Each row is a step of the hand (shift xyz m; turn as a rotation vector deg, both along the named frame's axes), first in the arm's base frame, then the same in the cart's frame.
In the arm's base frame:
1: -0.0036 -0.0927 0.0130 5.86 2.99 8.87
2: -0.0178 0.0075 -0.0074 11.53 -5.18 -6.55
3: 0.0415 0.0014 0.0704 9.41 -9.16 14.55
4: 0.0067 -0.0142 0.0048 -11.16 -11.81 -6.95
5: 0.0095 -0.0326 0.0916 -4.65 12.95 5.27
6: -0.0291 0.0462 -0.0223 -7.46 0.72 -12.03
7: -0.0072 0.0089 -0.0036 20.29 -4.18 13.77
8: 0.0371 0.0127 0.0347 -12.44 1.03 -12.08
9: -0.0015 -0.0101 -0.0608 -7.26 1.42 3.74
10: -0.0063 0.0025 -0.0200 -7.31 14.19 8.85
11: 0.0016 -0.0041 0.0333 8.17 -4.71 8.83
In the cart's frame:
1: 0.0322 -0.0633 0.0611 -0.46 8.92 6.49
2: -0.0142 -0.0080 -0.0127 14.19 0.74 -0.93
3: 0.0021 0.0519 0.0631 5.24 4.50 18.34
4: 0.0095 -0.0043 0.0127 -0.69 -17.64 -0.81
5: -0.0173 0.0166 0.0947 -11.60 8.41 -3.42
6: -0.0337 0.0073 -0.0478 -1.08 -8.41 -11.36
7: -0.0081 0.0007 -0.0089 12.00 14.23 16.50
8: 0.0090 0.0441 0.0268 -5.13 -11.17 -12.27
9: 0.0292 -0.0307 -0.0448 -7.96 -1.92 1.28
10: 0.0025 -0.0094 -0.0187 -15.78 9.05 -1.53
11: -0.0112 0.0104 0.0299 4.75 4.80 11.01

